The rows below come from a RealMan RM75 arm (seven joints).
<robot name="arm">
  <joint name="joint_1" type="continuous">
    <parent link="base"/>
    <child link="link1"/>
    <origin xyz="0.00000 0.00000 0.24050" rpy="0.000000 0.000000 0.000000"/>
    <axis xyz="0 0 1"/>
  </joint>
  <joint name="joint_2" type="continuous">
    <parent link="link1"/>
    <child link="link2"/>
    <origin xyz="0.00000 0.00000 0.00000" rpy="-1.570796 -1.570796 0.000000"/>
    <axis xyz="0 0 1"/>
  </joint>
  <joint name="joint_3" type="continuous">
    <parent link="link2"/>
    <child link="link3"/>
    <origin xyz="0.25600 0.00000 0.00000" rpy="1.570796 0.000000 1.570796"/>
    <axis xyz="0 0 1"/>
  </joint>
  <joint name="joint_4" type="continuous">
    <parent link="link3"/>
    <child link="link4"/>
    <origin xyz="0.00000 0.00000 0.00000" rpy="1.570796 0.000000 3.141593"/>
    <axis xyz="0 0 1"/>
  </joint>
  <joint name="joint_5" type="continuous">
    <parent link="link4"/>
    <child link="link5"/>
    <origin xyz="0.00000 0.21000 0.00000" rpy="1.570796 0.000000 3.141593"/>
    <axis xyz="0 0 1"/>
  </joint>
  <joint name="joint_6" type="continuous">
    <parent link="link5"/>
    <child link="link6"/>
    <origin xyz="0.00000 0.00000 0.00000" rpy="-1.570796 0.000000 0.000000"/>
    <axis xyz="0 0 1"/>
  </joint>
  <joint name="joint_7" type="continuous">
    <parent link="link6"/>
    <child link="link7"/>
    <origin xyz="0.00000 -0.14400 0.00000" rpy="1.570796 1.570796 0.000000"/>
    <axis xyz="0 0 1"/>
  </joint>
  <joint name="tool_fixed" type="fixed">
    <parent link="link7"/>
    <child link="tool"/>
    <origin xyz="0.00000 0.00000 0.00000" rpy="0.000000 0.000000 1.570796"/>
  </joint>
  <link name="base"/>
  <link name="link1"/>
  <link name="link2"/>
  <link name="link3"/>
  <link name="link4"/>
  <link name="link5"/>
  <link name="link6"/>
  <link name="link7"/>
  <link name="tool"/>
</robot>
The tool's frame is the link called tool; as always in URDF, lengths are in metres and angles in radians. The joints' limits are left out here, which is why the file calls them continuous.
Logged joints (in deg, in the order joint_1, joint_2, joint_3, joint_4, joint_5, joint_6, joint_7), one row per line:
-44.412 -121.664 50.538 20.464 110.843 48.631 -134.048
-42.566 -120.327 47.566 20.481 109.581 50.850 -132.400
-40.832 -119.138 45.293 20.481 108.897 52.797 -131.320
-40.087 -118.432 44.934 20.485 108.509 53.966 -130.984
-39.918 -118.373 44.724 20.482 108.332 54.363 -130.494
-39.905 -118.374 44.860 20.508 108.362 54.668 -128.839
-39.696 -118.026 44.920 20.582 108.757 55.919 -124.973
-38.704 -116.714 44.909 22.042 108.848 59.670 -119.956
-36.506 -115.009 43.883 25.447 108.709 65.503 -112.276
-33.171 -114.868 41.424 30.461 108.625 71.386 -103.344
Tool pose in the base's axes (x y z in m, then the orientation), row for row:
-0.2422 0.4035 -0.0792 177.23 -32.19 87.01
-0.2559 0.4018 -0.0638 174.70 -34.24 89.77
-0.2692 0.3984 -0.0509 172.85 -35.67 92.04
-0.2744 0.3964 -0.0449 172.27 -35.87 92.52
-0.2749 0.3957 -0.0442 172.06 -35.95 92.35
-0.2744 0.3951 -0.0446 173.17 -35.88 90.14
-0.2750 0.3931 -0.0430 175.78 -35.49 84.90
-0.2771 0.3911 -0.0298 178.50 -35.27 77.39
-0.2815 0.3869 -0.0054 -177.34 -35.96 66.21
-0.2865 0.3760 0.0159 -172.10 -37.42 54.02
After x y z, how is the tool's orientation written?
As angles about the fixed x, y, z axes (roll, pitch, yaw), in degrees.
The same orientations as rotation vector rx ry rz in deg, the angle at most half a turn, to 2 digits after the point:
-113.92 -106.62 -35.25
-111.30 -107.74 -38.86
-109.12 -108.62 -41.31
-108.83 -108.85 -41.95
-109.09 -108.65 -42.29
-110.84 -106.90 -41.71
-114.95 -102.68 -40.22
-120.84 -95.97 -39.55
-127.84 -84.73 -39.75
-132.98 -71.75 -40.84

